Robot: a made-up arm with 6 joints. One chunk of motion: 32 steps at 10 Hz.
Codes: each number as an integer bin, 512 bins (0 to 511) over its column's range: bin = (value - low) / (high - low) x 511, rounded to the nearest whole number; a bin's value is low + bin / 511 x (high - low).
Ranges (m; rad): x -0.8..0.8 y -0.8..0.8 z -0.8..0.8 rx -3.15..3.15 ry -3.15..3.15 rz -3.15..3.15
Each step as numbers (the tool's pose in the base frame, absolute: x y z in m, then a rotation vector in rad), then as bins.
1 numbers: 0.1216 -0.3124 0.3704 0.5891 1.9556 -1.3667
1 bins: 294 156 374 303 414 145
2 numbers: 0.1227 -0.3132 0.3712 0.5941 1.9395 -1.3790
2 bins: 295 155 374 304 413 144
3 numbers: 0.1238 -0.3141 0.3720 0.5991 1.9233 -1.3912
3 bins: 295 155 374 304 412 143
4 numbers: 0.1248 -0.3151 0.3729 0.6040 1.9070 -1.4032
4 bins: 295 155 375 304 410 142
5 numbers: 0.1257 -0.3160 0.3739 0.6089 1.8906 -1.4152
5 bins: 296 155 375 305 409 141
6 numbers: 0.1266 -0.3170 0.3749 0.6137 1.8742 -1.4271
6 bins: 296 154 375 305 408 140
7 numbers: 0.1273 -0.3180 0.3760 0.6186 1.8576 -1.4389
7 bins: 296 154 376 306 406 139
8 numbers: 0.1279 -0.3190 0.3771 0.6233 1.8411 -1.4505
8 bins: 296 154 376 306 405 138
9 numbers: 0.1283 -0.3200 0.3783 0.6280 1.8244 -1.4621
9 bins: 296 153 376 306 403 137
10 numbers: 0.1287 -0.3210 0.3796 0.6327 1.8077 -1.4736
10 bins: 297 153 377 307 402 136
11 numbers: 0.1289 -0.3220 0.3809 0.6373 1.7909 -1.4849
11 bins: 297 153 377 307 401 135
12 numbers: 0.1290 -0.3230 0.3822 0.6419 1.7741 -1.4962
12 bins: 297 152 378 308 399 134
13 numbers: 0.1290 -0.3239 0.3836 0.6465 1.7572 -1.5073
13 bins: 297 152 378 308 398 133
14 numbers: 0.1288 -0.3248 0.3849 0.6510 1.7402 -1.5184
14 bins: 297 152 378 308 397 132
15 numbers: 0.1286 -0.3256 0.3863 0.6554 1.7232 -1.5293
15 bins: 297 152 379 309 395 131
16 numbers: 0.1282 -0.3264 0.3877 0.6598 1.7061 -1.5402
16 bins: 296 151 379 309 394 131
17 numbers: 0.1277 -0.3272 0.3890 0.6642 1.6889 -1.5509
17 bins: 296 151 380 309 392 130
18 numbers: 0.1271 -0.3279 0.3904 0.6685 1.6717 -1.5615
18 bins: 296 151 380 310 391 129
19 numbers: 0.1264 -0.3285 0.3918 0.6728 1.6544 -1.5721
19 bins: 296 151 381 310 390 128
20 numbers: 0.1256 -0.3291 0.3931 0.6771 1.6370 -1.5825
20 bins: 296 150 381 310 388 127
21 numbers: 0.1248 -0.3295 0.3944 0.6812 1.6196 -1.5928
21 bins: 295 150 381 311 387 126
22 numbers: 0.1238 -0.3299 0.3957 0.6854 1.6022 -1.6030
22 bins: 295 150 382 311 385 125
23 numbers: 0.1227 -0.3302 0.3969 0.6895 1.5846 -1.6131
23 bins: 295 150 382 311 384 125
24 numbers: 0.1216 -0.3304 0.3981 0.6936 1.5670 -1.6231
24 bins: 294 150 383 312 383 124
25 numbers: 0.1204 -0.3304 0.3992 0.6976 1.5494 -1.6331
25 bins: 294 150 383 312 381 123
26 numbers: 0.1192 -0.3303 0.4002 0.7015 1.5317 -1.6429
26 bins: 294 150 383 312 380 122
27 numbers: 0.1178 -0.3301 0.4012 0.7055 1.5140 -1.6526
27 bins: 293 150 384 313 378 121
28 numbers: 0.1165 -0.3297 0.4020 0.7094 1.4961 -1.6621
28 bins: 293 150 384 313 377 121
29 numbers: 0.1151 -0.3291 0.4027 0.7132 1.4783 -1.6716
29 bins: 292 150 384 313 375 120
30 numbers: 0.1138 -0.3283 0.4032 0.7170 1.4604 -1.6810
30 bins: 292 151 384 314 374 119
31 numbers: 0.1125 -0.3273 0.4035 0.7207 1.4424 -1.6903
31 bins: 291 151 384 314 372 118
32 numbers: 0.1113 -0.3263 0.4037 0.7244 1.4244 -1.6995
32 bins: 291 151 384 314 371 118
